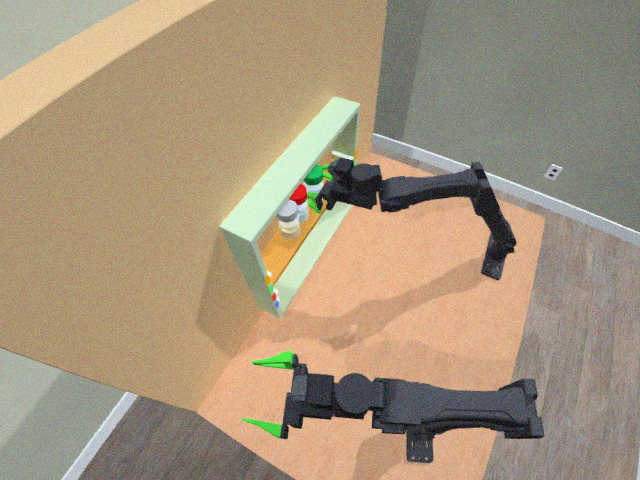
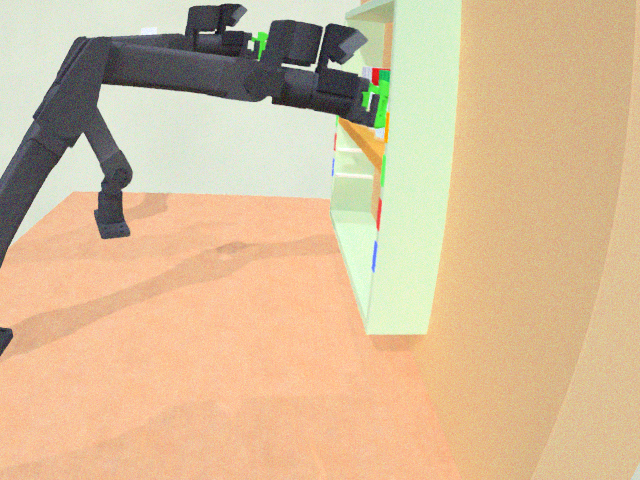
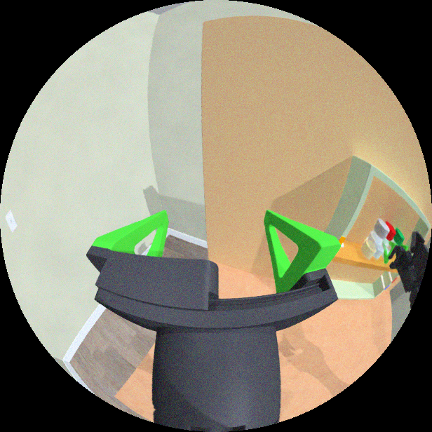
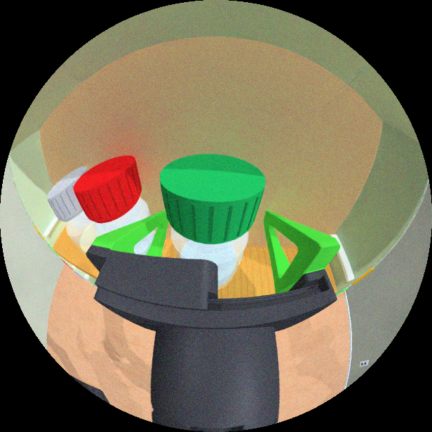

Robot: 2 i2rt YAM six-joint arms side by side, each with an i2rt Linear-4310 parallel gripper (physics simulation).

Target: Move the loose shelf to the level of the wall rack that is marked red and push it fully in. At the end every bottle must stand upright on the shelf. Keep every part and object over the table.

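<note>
The green wall rack has orange, green, red and blue level marks. The orange-brown shelf sits inside it, apparently at the green level, above the red one. Three bottles stand upright on it: grey-capped, red-capped and green-capped. My right gripper is open; its fingers stand either side of the green-capped bottle, whose base is partly hidden. My left gripper is open and empty, away from the rack.
The rack hangs on a tall tan wall panel behind the table. Its side walls and top board enclose the bottles closely around my right gripper. White support strips show on its inner sides. The table's front edge borders a wooden floor.
</note>
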